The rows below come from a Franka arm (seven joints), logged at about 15 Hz.
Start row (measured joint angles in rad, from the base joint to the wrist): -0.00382, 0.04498, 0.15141, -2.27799, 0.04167, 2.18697, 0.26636
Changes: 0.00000, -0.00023, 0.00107, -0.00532, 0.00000, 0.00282, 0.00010; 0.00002, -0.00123, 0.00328, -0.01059, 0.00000, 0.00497, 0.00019; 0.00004, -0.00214, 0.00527, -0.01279, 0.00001, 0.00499, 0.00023; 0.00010, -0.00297, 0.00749, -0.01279, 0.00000, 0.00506, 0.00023; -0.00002, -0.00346, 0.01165, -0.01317, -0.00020, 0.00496, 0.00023; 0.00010, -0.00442, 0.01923, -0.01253, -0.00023, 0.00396, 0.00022; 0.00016, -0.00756, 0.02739, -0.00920, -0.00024, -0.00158, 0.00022; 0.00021, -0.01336, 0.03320, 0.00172, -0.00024, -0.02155, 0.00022; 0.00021, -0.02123, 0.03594, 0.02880, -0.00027, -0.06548, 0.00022; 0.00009, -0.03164, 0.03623, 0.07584, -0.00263, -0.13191, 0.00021; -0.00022, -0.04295, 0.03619, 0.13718, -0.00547, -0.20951, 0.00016
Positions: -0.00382, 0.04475, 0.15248, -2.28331, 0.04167, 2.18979, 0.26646; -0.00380, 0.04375, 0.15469, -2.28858, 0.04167, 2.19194, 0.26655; -0.00378, 0.04284, 0.15668, -2.29078, 0.04168, 2.19196, 0.26659; -0.00372, 0.04201, 0.15890, -2.29078, 0.04167, 2.19203, 0.26659; -0.00384, 0.04152, 0.16306, -2.29116, 0.04147, 2.19193, 0.26659; -0.00372, 0.04056, 0.17064, -2.29052, 0.04144, 2.19093, 0.26658; -0.00366, 0.03742, 0.17880, -2.28719, 0.04143, 2.18539, 0.26658; -0.00361, 0.03162, 0.18461, -2.27627, 0.04143, 2.16542, 0.26658; -0.00361, 0.02375, 0.18735, -2.24919, 0.04140, 2.12149, 0.26658; -0.00373, 0.01334, 0.18764, -2.20215, 0.03904, 2.05506, 0.26657; -0.00404, 0.00203, 0.18760, -2.14081, 0.03620, 1.97746, 0.26652
